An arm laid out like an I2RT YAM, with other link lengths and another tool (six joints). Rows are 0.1 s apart.
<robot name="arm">
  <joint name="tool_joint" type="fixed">
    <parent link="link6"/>
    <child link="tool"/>
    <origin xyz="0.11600 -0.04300 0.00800" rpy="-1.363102 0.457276 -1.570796"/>
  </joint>
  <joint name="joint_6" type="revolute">
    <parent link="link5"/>
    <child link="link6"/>
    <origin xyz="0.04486 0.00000 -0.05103" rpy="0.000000 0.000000 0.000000"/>
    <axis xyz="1 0 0"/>
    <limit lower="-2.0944" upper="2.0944"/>
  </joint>
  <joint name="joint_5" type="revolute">
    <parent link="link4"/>
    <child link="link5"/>
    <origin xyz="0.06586 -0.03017 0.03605" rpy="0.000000 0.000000 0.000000"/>
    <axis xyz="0 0 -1"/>
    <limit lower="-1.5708" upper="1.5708"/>
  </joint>
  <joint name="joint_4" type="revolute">
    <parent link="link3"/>
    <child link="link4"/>
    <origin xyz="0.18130 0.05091 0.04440" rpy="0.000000 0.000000 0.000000"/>
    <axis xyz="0 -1 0"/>
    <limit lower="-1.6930" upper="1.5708"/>
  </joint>
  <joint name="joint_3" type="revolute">
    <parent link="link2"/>
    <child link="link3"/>
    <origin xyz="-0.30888 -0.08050 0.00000" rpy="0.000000 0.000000 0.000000"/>
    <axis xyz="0 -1 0"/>
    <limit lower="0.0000" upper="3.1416"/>
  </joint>
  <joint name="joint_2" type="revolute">
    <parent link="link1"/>
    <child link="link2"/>
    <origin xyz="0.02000 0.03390 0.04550" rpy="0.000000 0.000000 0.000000"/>
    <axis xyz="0 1 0"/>
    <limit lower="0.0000" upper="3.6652"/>
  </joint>
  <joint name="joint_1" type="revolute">
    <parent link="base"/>
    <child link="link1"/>
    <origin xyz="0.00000 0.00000 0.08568" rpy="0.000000 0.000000 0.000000"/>
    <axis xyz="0 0 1"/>
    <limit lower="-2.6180" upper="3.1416"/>
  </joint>
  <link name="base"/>
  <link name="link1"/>
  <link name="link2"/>
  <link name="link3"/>
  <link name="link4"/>
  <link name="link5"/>
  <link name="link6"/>
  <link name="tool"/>
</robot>
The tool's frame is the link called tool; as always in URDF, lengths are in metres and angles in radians.
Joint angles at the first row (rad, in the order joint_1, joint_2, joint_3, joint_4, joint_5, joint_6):
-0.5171, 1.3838, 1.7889, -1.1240, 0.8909, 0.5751
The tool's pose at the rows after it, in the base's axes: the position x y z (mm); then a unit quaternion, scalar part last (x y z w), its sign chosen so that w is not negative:
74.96 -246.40 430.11 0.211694 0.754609 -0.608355 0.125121
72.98 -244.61 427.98 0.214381 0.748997 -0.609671 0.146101
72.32 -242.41 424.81 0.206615 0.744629 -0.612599 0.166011
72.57 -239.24 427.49 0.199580 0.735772 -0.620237 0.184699
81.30 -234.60 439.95 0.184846 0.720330 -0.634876 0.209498
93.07 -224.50 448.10 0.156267 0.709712 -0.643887 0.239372
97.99 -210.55 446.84 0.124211 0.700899 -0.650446 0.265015
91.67 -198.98 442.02 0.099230 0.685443 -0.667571 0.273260
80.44 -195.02 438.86 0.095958 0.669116 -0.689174 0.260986
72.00 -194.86 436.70 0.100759 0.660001 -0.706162 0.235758
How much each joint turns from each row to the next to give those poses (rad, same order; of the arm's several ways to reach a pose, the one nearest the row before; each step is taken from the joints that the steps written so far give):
-0.0073, -0.0279, -0.0420, 0.0401, -0.0007, 0.0499
-0.0034, -0.0412, -0.0591, 0.0709, -0.0195, -0.0175
0.0023, -0.0469, -0.0743, 0.0832, -0.0210, -0.0366
0.0187, -0.0370, -0.0431, 0.0617, 0.0027, -0.0309
0.0644, -0.0198, -0.0050, 0.0573, 0.0404, -0.0397
0.1016, -0.0332, -0.0286, 0.0560, 0.0451, -0.0435
0.1212, -0.0622, -0.0809, 0.0607, 0.0610, -0.0393
0.1191, -0.0786, -0.1133, 0.0797, 0.1014, -0.0603
0.0587, -0.0503, -0.0858, 0.0794, 0.0969, -0.0621
0.0088, -0.0118, -0.0439, 0.0423, 0.0660, -0.0371

